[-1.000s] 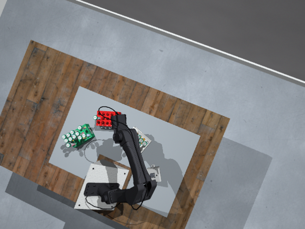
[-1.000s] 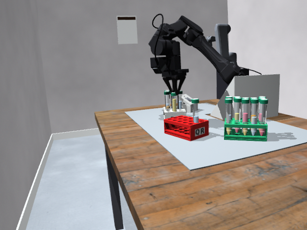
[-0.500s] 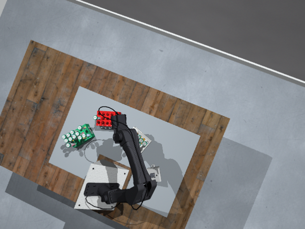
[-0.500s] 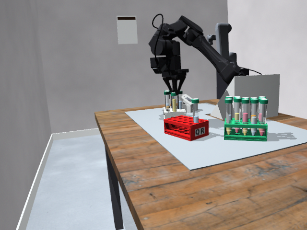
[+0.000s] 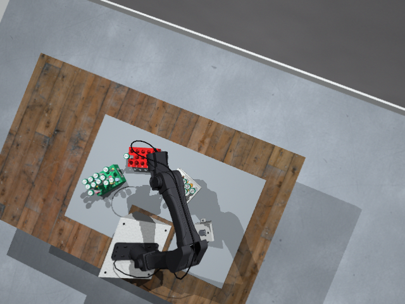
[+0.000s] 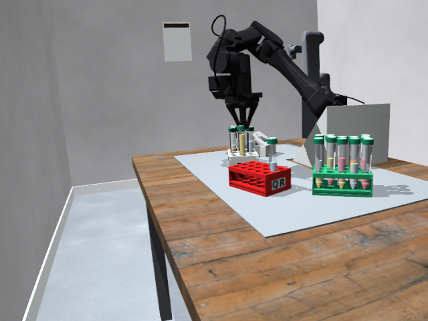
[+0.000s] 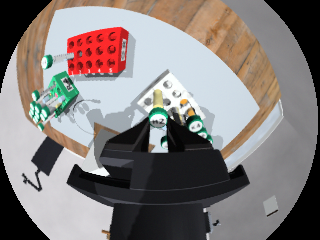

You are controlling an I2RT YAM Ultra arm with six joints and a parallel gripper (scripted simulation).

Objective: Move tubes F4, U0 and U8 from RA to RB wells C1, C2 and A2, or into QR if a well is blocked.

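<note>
Now: hand 1 cm short of the tube with yellow filling and 6 cm above it. The rest, counted from my hand: red rack QR: 4 cm ahead, 16 cm to the left, 11 cm below; tube: 4 cm ahead, 20 cm to the left, 7 cm below; white rack RB: 2 cm behind, 4 cm to the right, 11 cm below.
</note>
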